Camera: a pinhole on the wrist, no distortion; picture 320 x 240 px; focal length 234.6 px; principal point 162.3 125.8 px. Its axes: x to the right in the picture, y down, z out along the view. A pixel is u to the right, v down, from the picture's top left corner.
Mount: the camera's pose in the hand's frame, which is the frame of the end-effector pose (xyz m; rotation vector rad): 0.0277 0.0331 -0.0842 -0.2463 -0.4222 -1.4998
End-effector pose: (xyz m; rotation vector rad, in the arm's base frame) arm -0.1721 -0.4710 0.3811 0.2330 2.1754 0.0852
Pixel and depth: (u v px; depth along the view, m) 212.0 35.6 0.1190
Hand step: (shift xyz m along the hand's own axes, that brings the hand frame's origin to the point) -0.0313 0.0563 0.0292
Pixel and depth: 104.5 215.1 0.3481
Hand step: 0.1166 0.2632 0.2077
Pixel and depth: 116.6 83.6 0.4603
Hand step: -0.1105 0.2989 0.2859
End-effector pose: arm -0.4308 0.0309 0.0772 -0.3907 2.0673 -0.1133
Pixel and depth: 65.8 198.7 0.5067
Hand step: 0.1204 0.4417 0.3023
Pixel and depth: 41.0 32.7 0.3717
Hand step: -0.1661 0.3513 0.1567
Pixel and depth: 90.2 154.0 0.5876
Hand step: 0.0251 0.4441 0.3784
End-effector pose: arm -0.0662 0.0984 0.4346 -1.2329 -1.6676 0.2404
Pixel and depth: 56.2 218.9 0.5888
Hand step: 0.1853 0.5331 0.3600
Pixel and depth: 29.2 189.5 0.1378
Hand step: 0.0472 0.1634 0.0114
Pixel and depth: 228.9 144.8 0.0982
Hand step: 0.0245 0.0488 0.0169
